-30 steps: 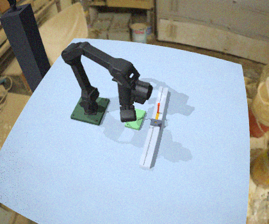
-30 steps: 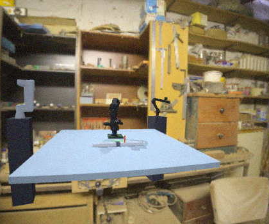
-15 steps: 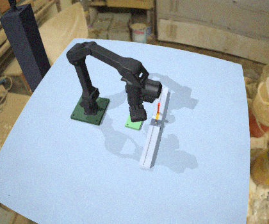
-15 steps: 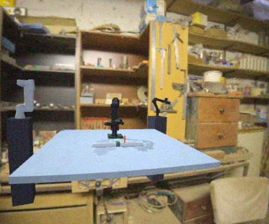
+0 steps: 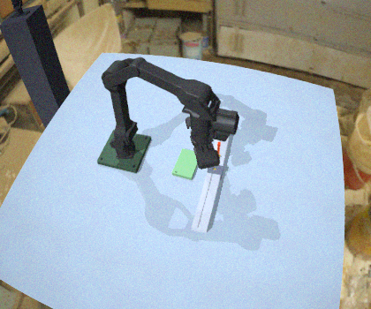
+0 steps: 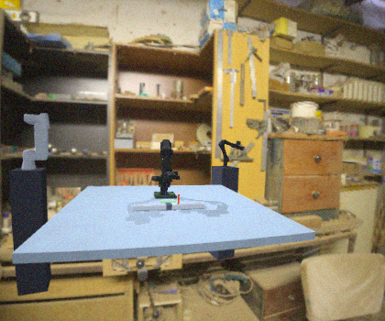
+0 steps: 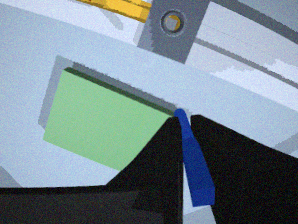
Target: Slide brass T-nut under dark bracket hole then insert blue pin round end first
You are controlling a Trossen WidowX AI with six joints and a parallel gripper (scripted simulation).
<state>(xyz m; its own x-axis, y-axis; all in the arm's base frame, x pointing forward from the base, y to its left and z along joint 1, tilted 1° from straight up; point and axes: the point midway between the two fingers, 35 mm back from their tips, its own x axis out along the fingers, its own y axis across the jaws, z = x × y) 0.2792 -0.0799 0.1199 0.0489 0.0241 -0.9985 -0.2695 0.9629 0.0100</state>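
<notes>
Now: the aluminum rail 4 cm ahead of my gripper tip, 1 cm to the left of it and 8 cm below it. From my gripper tip the other things lie so: green tray: 7 cm behind, 2 cm to the left, 10 cm below; then blue pin: right at my gripper tip.
</notes>
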